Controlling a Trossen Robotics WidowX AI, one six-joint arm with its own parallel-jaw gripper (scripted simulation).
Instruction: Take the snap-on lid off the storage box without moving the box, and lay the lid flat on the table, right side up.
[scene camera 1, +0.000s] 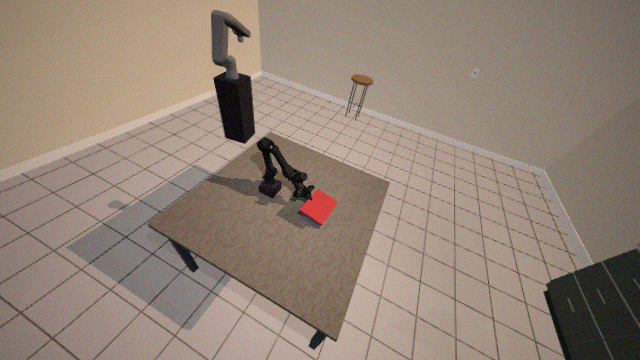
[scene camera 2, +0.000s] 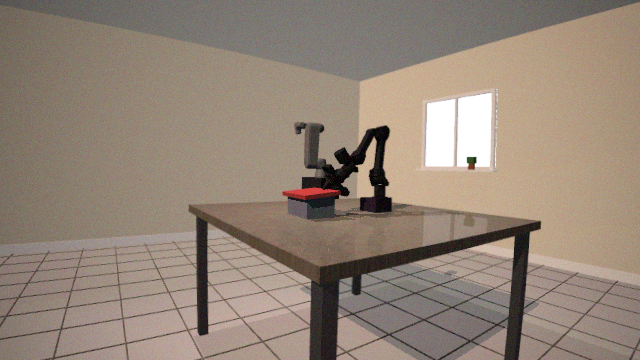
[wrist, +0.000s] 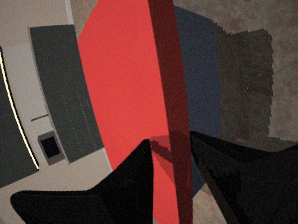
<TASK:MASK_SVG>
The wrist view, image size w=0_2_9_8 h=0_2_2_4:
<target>gripper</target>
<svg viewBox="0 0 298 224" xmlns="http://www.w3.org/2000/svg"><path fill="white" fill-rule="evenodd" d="M149 139L142 140L138 147L122 160L120 167L94 185L94 188L74 192L20 190L12 194L9 202L25 224L153 224L153 160ZM189 131L193 160L200 168L198 171L204 176L202 179L205 179L206 185L209 186L227 224L298 224L298 144L282 151L266 152L247 148L245 145L227 143L204 133Z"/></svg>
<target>red lid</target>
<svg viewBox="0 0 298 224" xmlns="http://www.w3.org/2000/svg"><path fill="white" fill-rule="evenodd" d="M98 0L96 6L90 12L84 28L82 28L77 45L80 48L78 53L80 53L82 68L84 68L86 88L88 88L90 100L92 100L94 117L96 117L98 131L100 131L110 168L114 171L114 169L120 167L122 160L129 156L142 140L149 139L153 160L153 217L156 218L158 224L193 224L192 149L190 149L188 95L186 95L180 35L177 32L174 4L172 0Z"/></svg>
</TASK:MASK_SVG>
